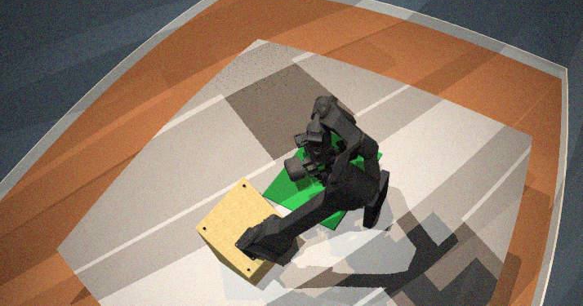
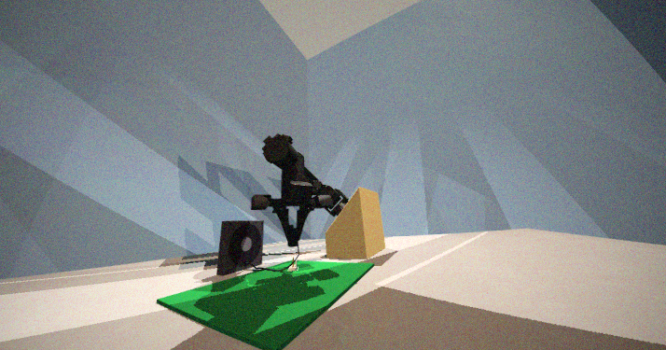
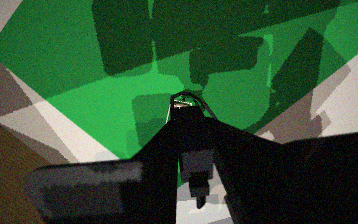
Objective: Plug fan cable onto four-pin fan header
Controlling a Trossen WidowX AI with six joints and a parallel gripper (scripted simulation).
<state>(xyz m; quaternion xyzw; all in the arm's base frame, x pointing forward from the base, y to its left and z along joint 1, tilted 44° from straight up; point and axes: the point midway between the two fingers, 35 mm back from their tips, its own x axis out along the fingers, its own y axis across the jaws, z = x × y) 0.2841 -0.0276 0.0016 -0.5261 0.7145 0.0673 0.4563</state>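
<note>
My gripper tip is 2 cm past the four-pin header, 2 cm to the left of it and 7 cm above it. Also, from my gripper tip: black fan: 1 cm ahead, 16 cm to the right, 1 cm below; then fan plug: 1 cm to the right, 1 cm above; then green board: 5 cm ahead, 3 cm to the left, 8 cm below.
</note>
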